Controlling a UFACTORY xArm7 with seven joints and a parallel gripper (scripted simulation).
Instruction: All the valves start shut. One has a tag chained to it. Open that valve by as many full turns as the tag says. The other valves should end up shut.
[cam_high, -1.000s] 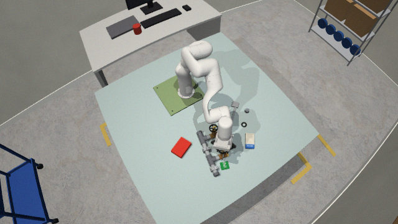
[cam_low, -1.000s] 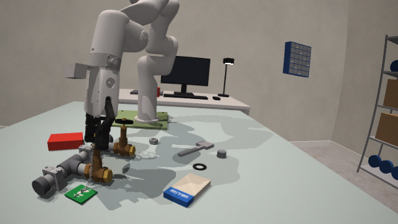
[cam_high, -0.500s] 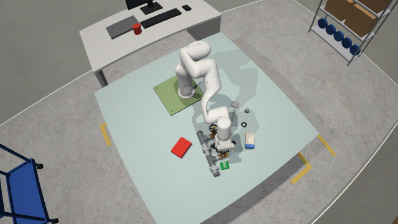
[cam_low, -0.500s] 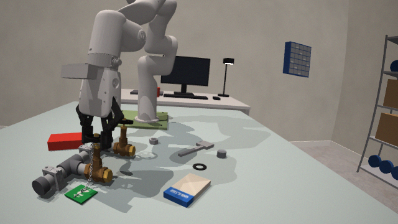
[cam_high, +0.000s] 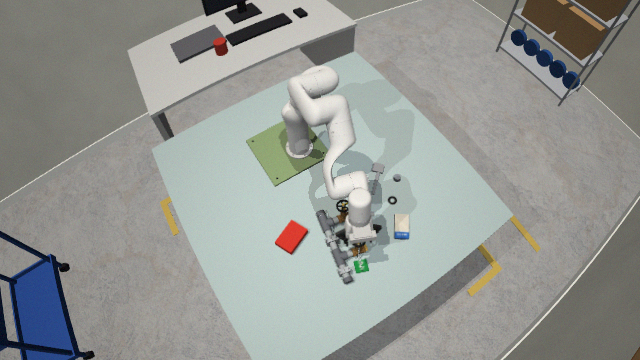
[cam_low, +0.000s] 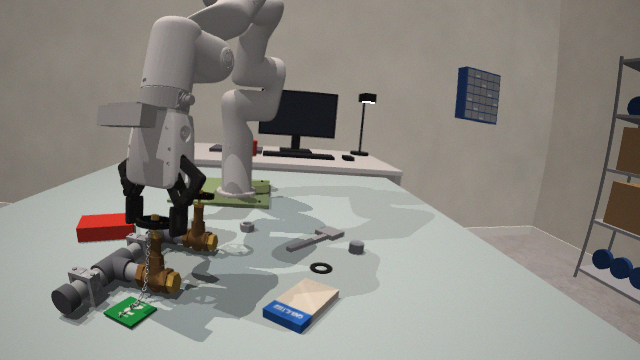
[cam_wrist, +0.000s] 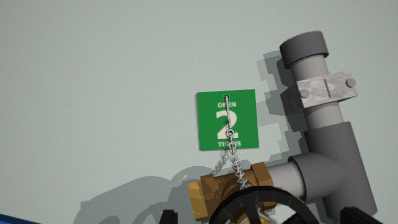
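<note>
Now: hand 100 mm above the green tag, 80 mm short of it and 20 mm to the left of it. Round my hand: box 220 mm to the left, 100 mm below, 10 mm ahead; then nut 280 mm behind, 100 mm to the left, 100 mm below; then red block 200 mm to the right, 170 mm behind, 90 mm below.
</note>
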